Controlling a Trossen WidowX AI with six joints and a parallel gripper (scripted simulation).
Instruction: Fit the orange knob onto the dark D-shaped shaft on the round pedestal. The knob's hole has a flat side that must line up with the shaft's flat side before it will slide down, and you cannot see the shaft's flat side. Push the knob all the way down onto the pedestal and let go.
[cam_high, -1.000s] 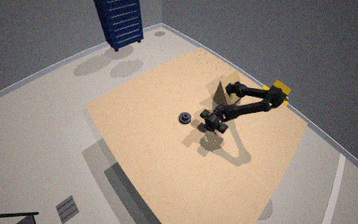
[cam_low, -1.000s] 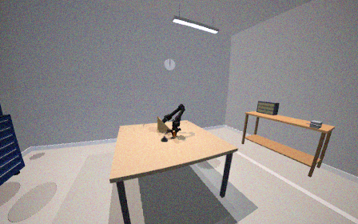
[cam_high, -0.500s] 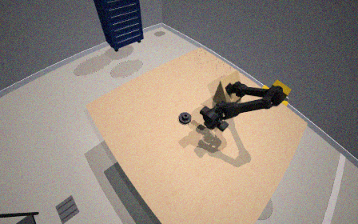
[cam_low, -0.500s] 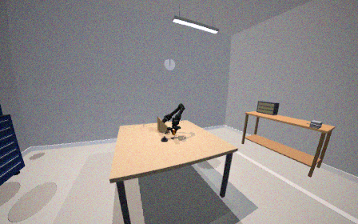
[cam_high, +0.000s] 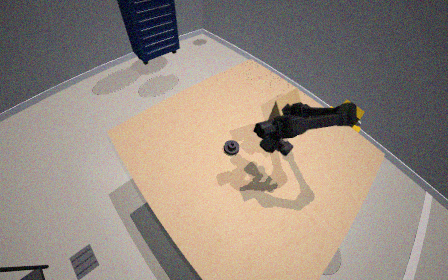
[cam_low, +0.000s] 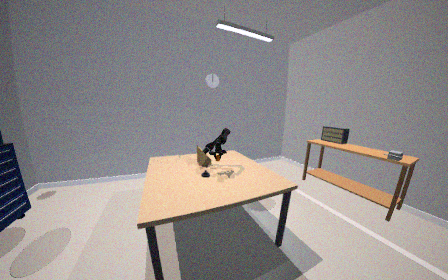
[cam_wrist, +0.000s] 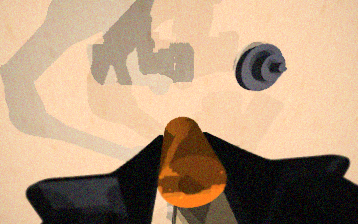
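My gripper tip is now 7 cm short of the pedestal, 16 cm to the left of it and 9 cm above it. The rest, counted from my gripper tip: orange knob 2 cm above.
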